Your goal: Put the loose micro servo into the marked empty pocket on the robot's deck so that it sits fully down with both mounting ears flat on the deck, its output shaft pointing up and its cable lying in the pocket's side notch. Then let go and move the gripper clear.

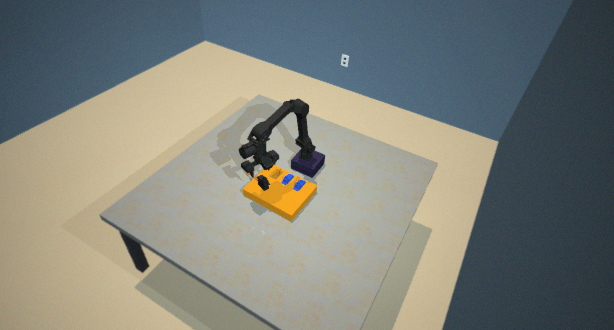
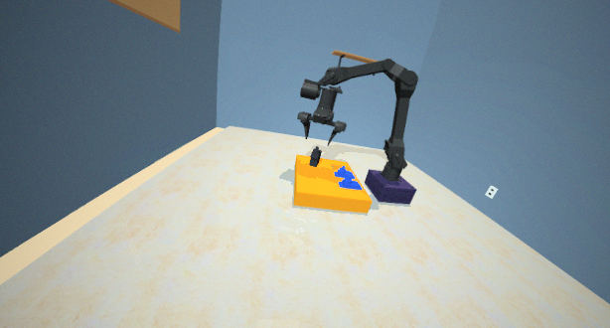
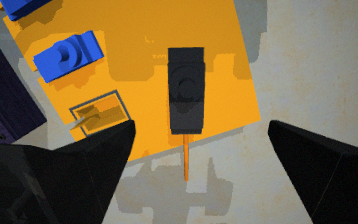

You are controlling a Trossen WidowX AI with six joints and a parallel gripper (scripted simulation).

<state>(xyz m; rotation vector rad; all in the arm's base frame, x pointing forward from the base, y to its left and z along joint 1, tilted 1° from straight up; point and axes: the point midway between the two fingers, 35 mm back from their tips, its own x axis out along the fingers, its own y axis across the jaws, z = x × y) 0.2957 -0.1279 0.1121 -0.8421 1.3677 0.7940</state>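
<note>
Right now my gripper tip is 90 mm to the right of the deck and 120 mm above it.
</note>
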